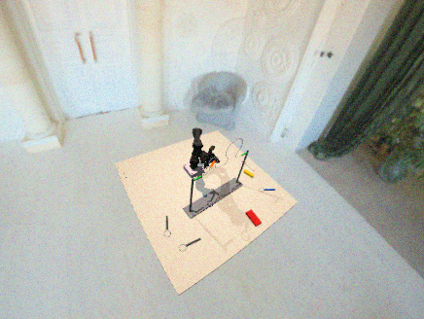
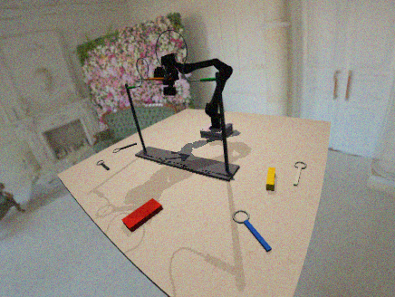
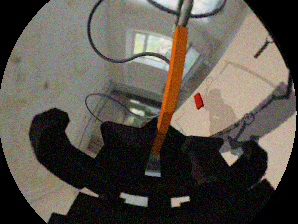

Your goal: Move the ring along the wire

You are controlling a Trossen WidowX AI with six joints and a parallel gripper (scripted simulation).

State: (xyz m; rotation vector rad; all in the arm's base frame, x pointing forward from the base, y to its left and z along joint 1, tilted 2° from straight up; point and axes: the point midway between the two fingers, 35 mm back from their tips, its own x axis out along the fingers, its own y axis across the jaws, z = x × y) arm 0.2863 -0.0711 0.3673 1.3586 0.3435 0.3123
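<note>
Now: gripper tip 90 mm to the left of the orange-handled ring and 20 mm below it. Round my gripper tip: red block (390 mm ahead, 90 mm to the left, 390 mm below); then yellow block (60 mm ahead, 470 mm to the left, 390 mm below); then blue-handled ring (290 mm ahead, 440 mm to the left, 400 mm below).
</note>
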